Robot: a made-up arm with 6 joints.
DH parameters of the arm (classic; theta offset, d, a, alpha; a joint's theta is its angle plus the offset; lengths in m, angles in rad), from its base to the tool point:
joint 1: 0 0.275 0 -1.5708
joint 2: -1.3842 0 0.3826 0
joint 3: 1.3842 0 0.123 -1.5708
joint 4: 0 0.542 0 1.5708
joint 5: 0 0 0.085 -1.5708
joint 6: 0 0.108 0 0
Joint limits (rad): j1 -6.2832..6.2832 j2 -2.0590..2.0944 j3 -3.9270..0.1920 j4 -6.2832..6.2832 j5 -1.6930..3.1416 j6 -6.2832..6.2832
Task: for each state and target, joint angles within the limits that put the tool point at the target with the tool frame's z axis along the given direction. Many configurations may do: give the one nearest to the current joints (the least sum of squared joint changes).
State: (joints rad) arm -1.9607 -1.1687 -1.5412 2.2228 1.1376 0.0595
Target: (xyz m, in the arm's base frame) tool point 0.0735 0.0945 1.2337 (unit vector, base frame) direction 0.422 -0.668 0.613
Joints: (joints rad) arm -2.0944 -0.9222 -1.8421 1.4068 0.7880 0.0595
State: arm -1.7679 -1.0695 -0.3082 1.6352 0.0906 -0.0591
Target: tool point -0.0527 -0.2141 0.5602 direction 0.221 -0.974 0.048
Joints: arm -1.6984 -1.9218 0.0292 0.9391 0.4393 -0.0591
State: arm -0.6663 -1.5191 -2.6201 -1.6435 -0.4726 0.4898
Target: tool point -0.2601 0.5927 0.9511 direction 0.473 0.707 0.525
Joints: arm -0.9447 -1.1339 -2.3751 -1.4617 -0.9318 0.4898
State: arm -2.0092 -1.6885 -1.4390 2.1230 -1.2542 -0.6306
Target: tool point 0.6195 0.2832 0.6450 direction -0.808 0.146 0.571
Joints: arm -2.7811 -1.7090 -2.0847 2.7062 -1.5445 -0.6306
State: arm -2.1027 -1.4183 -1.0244 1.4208 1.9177 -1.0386
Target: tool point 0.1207 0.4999 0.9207 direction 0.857 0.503 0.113
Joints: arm -1.6436 -1.7613 -1.2914 2.1808 1.5083 -1.0386
